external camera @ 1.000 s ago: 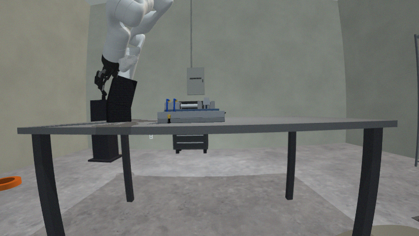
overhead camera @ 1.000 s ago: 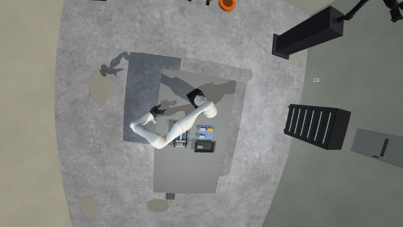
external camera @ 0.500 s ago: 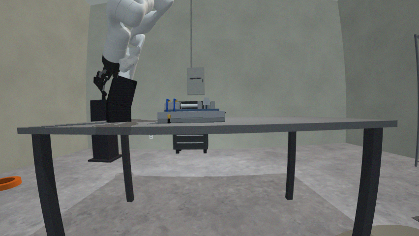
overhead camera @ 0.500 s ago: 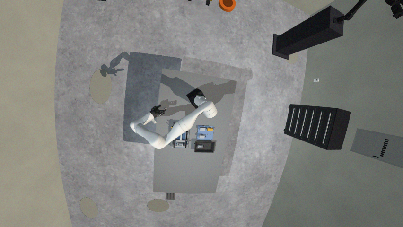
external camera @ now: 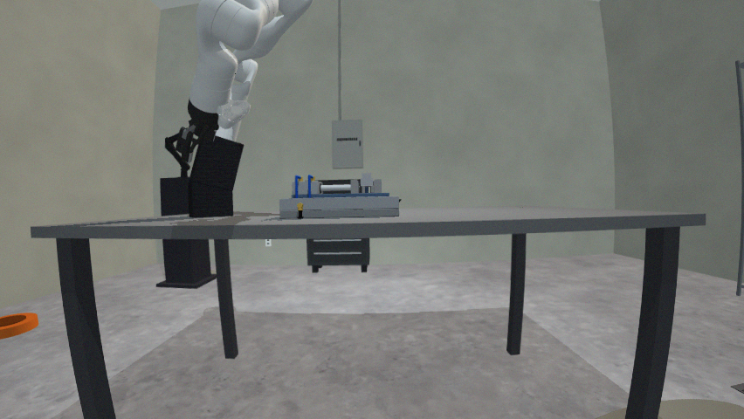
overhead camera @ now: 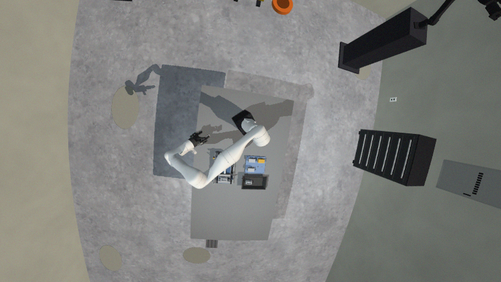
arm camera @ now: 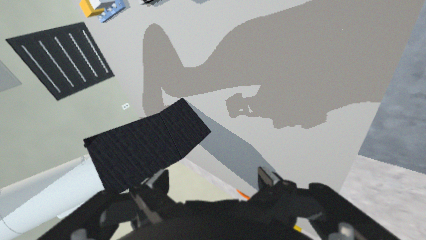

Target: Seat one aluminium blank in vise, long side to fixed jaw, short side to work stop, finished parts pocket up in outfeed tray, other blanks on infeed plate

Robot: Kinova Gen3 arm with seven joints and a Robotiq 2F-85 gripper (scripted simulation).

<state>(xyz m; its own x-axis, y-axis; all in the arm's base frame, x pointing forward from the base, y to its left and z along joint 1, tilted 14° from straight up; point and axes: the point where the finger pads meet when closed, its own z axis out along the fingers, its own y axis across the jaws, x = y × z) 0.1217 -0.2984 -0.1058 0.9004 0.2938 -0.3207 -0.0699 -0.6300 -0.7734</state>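
Now: hand 510 mm to the right of the brass blank, 220 mm short of it and 150 mm above it. Round my hand: vise: 320 mm ahead, 180 mm to the left, 130 mm below; then white rod: 300 mm ahead, 180 mm to the left, 90 mm below.
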